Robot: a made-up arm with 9 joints. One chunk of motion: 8 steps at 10 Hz.
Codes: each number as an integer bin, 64 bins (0 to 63) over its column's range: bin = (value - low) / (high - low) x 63, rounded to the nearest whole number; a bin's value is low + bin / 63 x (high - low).
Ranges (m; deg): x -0.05..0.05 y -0.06..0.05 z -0.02..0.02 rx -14..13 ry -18..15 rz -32..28
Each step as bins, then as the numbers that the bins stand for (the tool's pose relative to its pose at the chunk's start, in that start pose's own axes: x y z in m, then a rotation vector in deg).
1 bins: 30 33 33 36 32 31
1 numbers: -0.0024 -0.0024 0.0010 1.43 -1.24 -2.48
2 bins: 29 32 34 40 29 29
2 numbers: -0.0040 -0.0041 0.0016 3.14 -2.81 -4.38
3 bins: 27 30 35 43 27 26
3 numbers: -0.0071 -0.0076 0.0022 4.43 -3.86 -7.24
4 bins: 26 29 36 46 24 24
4 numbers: -0.0087 -0.0094 0.0029 5.71 -5.43 -9.14
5 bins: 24 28 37 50 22 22
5 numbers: -0.0119 -0.0111 0.0035 7.43 -6.48 -11.05
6 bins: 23 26 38 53 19 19
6 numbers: -0.0135 -0.0146 0.0041 8.71 -8.05 -13.90
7 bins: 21 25 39 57 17 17
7 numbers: -0.0167 -0.0163 0.0048 10.43 -9.10 -15.81
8 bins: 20 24 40 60 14 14
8 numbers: -0.0183 -0.0181 0.0054 11.71 -10.67 -18.67
